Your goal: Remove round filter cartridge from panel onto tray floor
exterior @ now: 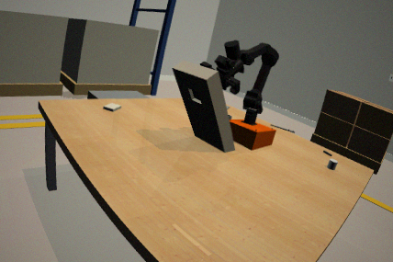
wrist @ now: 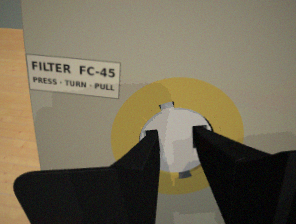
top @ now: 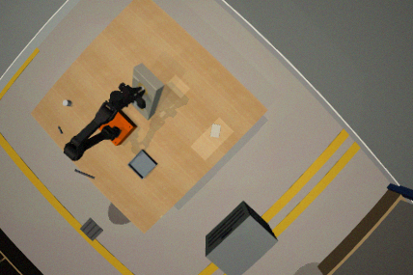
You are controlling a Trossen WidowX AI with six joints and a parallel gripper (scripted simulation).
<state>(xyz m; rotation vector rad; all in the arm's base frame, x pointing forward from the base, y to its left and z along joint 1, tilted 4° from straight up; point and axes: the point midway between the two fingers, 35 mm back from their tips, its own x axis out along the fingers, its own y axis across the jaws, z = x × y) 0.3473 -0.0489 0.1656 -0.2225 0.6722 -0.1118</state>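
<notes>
My gripper tip is now 1 cm short of the round pale cartridge and 1 cm above it. From my gripper tip the other things lie so: grey service panel: 8 cm below, 4 cm behind, 1 cm to the left; white block: 49 cm to the right, 23 cm below, 3 cm ahead; grey tray: 47 cm behind, 23 cm below, 21 cm to the right.
</notes>
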